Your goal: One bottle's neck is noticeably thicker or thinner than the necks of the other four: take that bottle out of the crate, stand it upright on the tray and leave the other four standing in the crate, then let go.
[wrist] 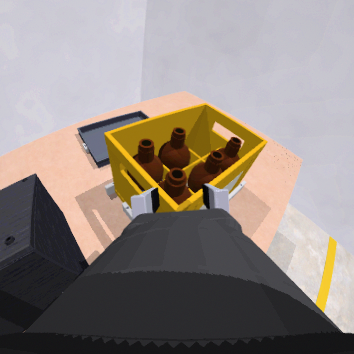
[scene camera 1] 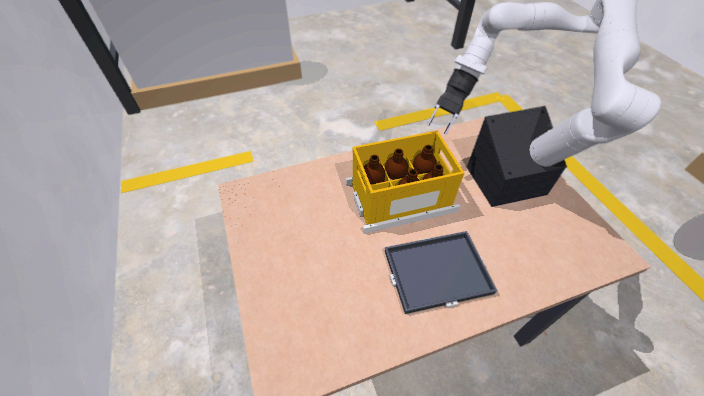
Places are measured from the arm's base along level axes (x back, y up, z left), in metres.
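Where they show: gripper, between the fingertips: (wrist: 180, 194) (scene camera 1: 436, 129); arm's base, origin of its link: (scene camera 1: 544, 151).
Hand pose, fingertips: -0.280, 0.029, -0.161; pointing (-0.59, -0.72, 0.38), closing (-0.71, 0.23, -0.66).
Each offset is from my fingertips to the top centre of the thing, as dx, dy, dz. "spot": to the spot under its first point. Level surfaces: height alone.
The yellow crate @(-0.130, -0.015, +0.077) (scene camera 1: 376, 207) (wrist: 155, 130) holds five upright brown bottles. In the scene view, the back row has a left bottle @(-0.211, -0.027, +0.030) (scene camera 1: 374, 172), a middle bottle @(-0.132, -0.027, +0.028) (scene camera 1: 397, 165) and a right bottle @(-0.041, -0.027, +0.039) (scene camera 1: 425, 161); a front middle bottle @(-0.126, -0.027, +0.118) (scene camera 1: 411, 176) and a front right bottle @(-0.048, -0.027, +0.123) (scene camera 1: 437, 172) show partly. The front left compartment looks empty. I cannot tell for sure which neck differs. My gripper (scene camera 1: 438, 128) (wrist: 180, 194) is open and empty, tilted, above and behind the crate's back right corner, apart from the bottles. The dark tray @(spot: -0.130, -0.185, +0.363) (scene camera 1: 440, 272) (wrist: 115, 137) is empty.
Grey rails @(-0.134, -0.160, +0.176) (scene camera 1: 412, 219) edge the crate's base on the wooden table @(dy -0.190) (scene camera 1: 310, 280). A black block (scene camera 1: 517, 150) (wrist: 37, 235) under the arm stands right of the crate in the scene view. Small clips @(spot: -0.147, -0.176, +0.455) (scene camera 1: 451, 303) sit at the tray's edges.
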